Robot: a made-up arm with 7 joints. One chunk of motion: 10 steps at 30 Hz.
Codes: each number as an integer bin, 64 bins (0 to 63) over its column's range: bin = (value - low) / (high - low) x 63, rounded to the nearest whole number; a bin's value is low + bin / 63 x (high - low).
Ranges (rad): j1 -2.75..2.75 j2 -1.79..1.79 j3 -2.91..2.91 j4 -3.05..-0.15 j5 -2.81..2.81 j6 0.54..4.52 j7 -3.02..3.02
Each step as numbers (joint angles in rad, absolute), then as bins.
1 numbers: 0.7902 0.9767 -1.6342 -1.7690 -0.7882 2.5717 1.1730
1 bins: 41 49 14 28 23 32 44
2 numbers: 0.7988 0.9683 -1.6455 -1.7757 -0.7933 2.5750 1.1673
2 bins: 41 49 14 28 23 32 44
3 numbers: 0.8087 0.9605 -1.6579 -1.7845 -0.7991 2.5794 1.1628
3 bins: 41 48 14 27 23 32 44
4 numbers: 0.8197 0.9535 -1.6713 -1.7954 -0.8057 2.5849 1.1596
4 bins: 41 48 13 27 22 32 44
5 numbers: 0.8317 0.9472 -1.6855 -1.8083 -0.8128 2.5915 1.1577
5 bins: 41 48 13 27 22 32 44
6 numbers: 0.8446 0.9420 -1.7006 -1.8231 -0.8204 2.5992 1.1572
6 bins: 41 48 13 27 22 33 44
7 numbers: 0.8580 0.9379 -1.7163 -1.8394 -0.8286 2.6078 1.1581
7 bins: 41 48 13 26 22 33 44
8 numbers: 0.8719 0.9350 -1.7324 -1.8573 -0.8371 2.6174 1.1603
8 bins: 41 48 13 26 22 33 44
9 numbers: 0.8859 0.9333 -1.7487 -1.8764 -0.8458 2.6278 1.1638
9 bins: 42 48 13 25 22 33 44
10 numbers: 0.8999 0.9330 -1.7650 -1.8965 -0.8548 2.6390 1.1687
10 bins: 42 48 12 25 22 33 44
